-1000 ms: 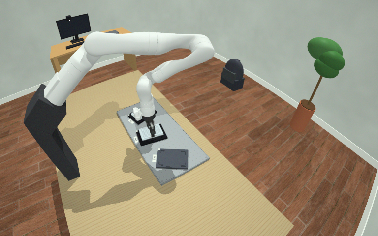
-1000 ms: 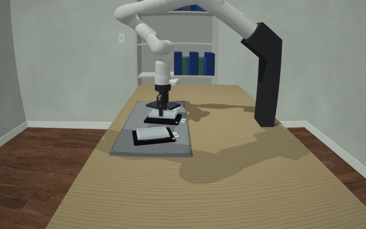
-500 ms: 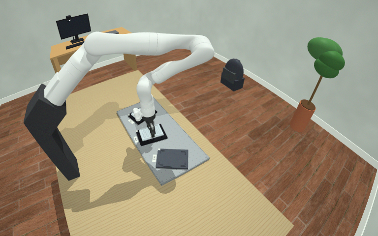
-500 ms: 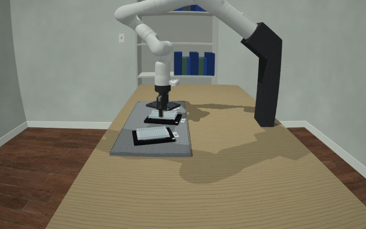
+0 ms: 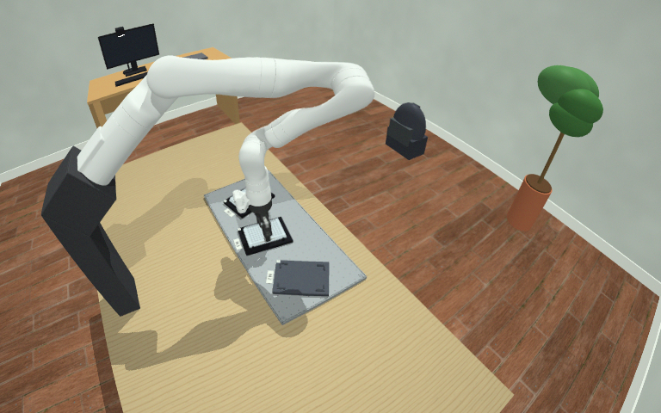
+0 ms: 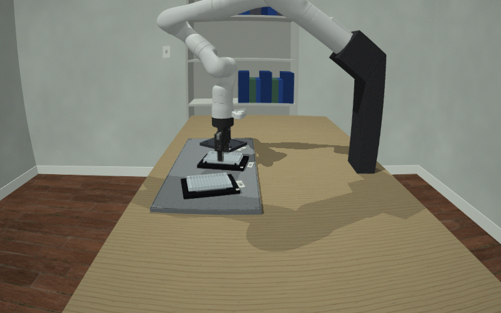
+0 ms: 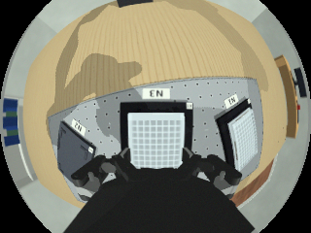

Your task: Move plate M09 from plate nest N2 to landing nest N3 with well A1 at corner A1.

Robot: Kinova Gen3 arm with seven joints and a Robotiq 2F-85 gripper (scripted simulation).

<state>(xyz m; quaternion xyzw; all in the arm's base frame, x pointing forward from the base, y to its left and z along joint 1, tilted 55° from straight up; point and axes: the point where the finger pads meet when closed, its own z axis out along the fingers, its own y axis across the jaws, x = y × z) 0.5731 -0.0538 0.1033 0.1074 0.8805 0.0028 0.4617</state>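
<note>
The plate lies 10 mm below my hand. From my hand the other things lie so: plate nest N2: 20 mm behind, 210 mm to the right, 20 mm below; then black landing nest: 20 mm below; then nest label: 90 mm behind, 150 mm to the right, 30 mm below.
</note>
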